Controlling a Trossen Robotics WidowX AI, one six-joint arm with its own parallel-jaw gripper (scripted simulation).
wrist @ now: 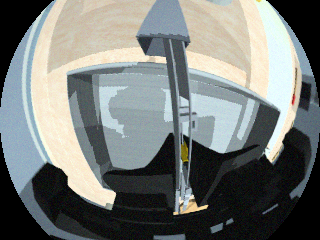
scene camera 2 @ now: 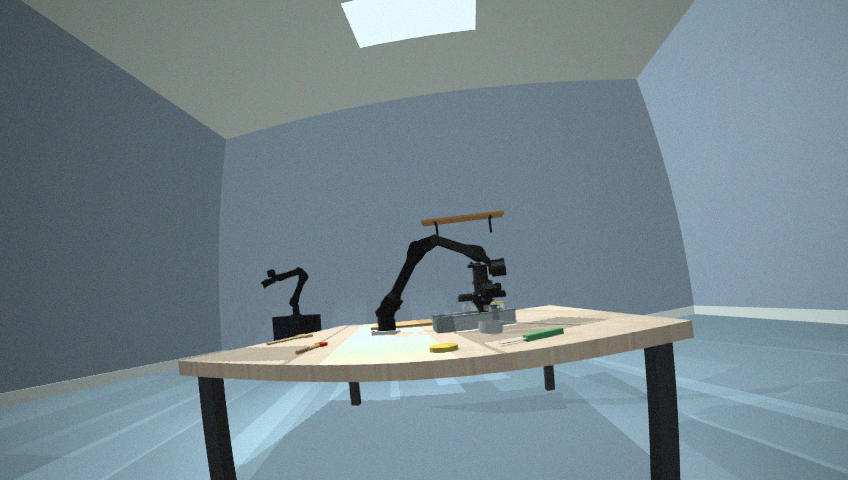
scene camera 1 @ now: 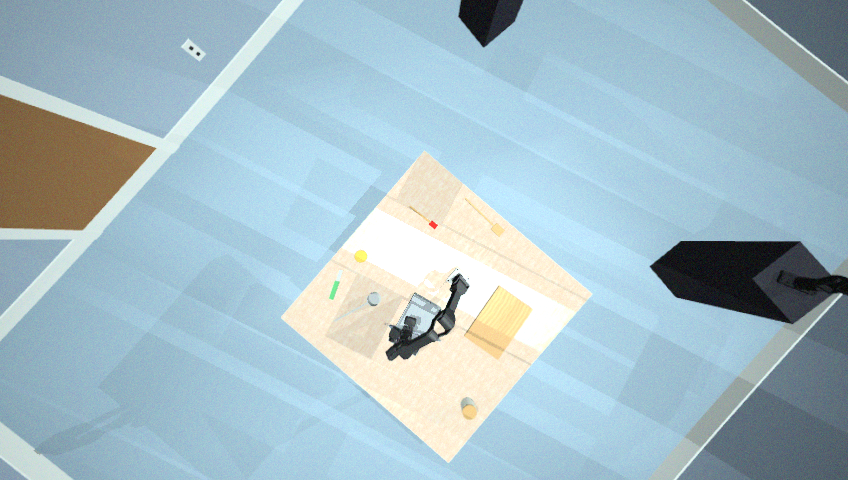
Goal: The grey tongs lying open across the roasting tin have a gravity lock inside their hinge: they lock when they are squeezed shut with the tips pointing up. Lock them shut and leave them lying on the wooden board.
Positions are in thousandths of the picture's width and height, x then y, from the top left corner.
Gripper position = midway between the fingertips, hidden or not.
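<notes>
My gripper (scene camera 2: 571,661) is visible, and the wrist view shows the gripper (wrist: 545,565) too. A roasting tin (scene camera 2: 543,670) is visible as well; the tin (scene camera 1: 501,647) appears in scene camera 1, and the wrist view shows the tin (wrist: 383,469).
</notes>
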